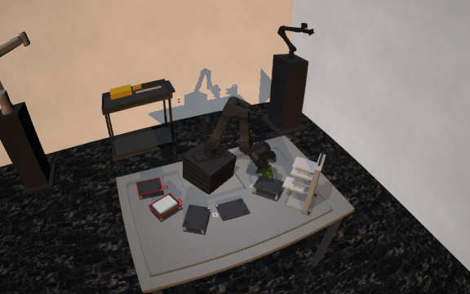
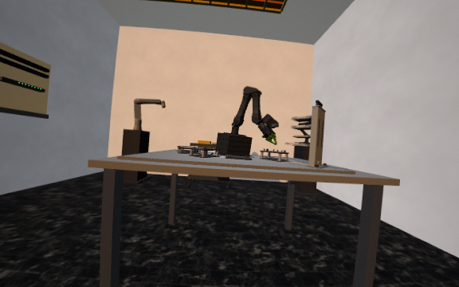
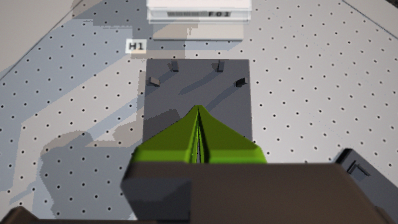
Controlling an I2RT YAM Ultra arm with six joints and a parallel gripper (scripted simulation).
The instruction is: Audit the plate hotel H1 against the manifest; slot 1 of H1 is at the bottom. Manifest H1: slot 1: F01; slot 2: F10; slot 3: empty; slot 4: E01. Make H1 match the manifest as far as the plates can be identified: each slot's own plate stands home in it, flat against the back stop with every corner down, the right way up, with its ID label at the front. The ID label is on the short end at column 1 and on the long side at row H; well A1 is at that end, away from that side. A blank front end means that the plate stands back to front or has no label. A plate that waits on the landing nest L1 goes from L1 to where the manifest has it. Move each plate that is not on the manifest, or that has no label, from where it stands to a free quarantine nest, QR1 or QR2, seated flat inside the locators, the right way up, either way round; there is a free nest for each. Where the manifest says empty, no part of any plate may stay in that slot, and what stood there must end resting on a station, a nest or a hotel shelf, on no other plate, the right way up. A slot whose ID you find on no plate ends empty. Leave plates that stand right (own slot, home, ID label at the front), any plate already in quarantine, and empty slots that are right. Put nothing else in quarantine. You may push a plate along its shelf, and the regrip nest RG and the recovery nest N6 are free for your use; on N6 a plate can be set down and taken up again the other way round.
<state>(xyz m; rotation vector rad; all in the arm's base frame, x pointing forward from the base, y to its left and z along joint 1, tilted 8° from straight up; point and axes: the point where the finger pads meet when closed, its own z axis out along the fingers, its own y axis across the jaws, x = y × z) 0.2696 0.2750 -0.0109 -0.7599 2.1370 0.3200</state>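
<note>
Right now the dark regrip nest is 6 cm below my hand. Round my hand: white plate (11 cm ahead, 9 cm to the left); A1 mark (10 cm behind, 1 cm to the right, 6 cm below); RG tag (9 cm behind, 7 cm to the right, 12 cm below).
</note>
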